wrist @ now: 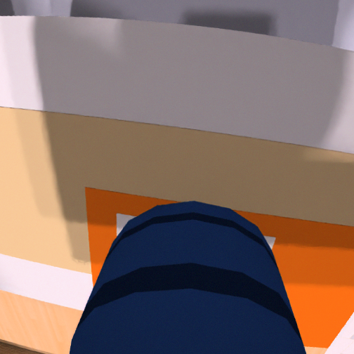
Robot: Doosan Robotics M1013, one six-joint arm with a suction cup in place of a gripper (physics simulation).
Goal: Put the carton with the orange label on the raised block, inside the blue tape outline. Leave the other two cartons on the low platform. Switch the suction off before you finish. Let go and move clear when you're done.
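Note:
The carton with the orange label (pixel 220 165) fills most of the wrist view, close to the camera. Its face is tan with pale bands above and below. The orange label (pixel 315 285) lies right of centre, partly in shade, with slivers of a white patch showing beside the cup. My dark blue suction cup (pixel 193 240) is in front of the label and covers much of it. The cup's lip is hidden, so I cannot tell whether it touches the carton or holds it. The blue tape outline, the raised block and the other two cartons cannot be made out.
A light wooden surface (pixel 37 320) shows at the lower left, below the carton, with a darker edge in the corner. A shaded grey area (pixel 150 10) lies beyond the carton along the top. A pale patterned surface (pixel 345 340) shows at the lower right.

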